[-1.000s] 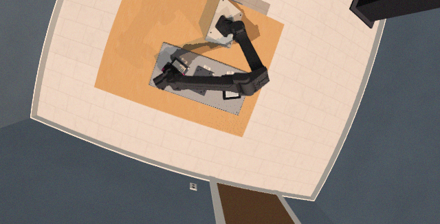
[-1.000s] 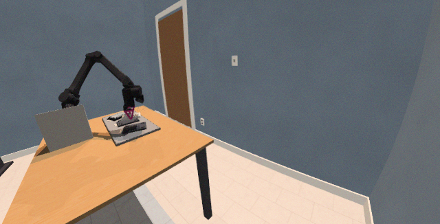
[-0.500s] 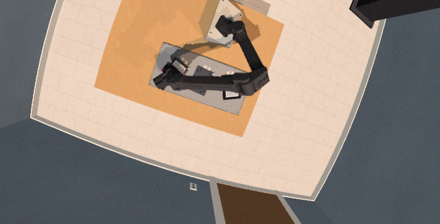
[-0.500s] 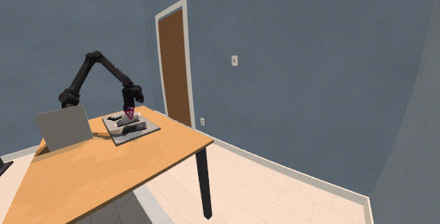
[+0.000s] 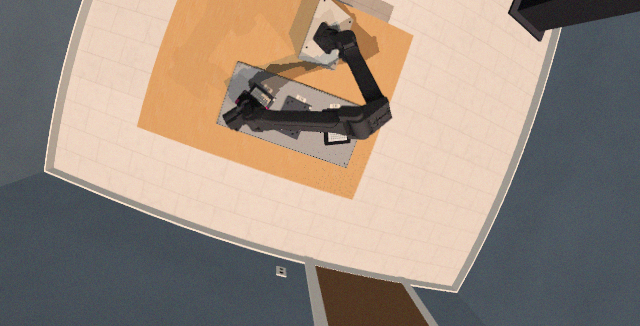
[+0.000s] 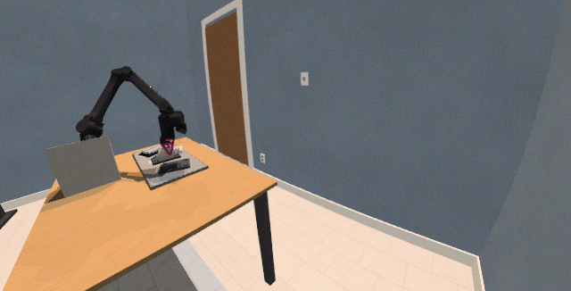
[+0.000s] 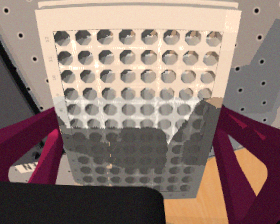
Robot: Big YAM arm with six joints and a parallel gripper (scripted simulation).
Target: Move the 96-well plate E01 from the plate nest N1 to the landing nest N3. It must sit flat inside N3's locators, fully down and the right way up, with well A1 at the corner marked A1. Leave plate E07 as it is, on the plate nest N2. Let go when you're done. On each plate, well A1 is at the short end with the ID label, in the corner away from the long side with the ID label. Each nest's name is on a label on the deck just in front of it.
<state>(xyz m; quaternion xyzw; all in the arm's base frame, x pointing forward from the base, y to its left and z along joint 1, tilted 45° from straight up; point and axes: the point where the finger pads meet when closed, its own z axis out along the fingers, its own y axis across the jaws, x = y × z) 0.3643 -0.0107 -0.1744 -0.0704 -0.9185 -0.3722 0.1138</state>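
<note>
My gripper is now 180 mm to the right of the dark landing nest N3, 90 mm above it and 20 mm past it. Also, from my hand: dark plate nest N1 (90 mm below, 10 mm ahead); label N1 (100 mm below, 90 mm behind, 20 mm to the left).
</note>
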